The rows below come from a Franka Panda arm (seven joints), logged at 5 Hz.
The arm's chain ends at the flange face. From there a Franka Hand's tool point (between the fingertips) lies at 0.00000 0.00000 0.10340 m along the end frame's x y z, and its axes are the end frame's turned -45 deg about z.
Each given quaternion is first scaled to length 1.
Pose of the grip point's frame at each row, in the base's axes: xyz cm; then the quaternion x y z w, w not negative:
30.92 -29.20 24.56 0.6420 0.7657 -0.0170 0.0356
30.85 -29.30 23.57 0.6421 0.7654 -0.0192 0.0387
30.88 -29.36 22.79 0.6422 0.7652 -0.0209 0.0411
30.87 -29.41 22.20 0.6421 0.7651 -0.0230 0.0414
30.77 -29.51 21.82 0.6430 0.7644 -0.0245 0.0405
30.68 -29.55 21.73 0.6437 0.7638 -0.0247 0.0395
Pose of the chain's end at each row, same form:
30.58 -28.46 34.87 0.8861 0.4617 -0.0021 0.0394
30.49 -28.48 33.87 0.8861 0.4614 -0.0029 0.0431
30.51 -28.48 33.09 0.8861 0.4612 -0.0036 0.0460
30.52 -28.50 32.49 0.8861 0.4612 -0.0054 0.0471
30.46 -28.58 32.11 0.8866 0.4601 -0.0071 0.0468
30.38 -28.63 32.03 0.8870 0.4593 -0.0077 0.0459

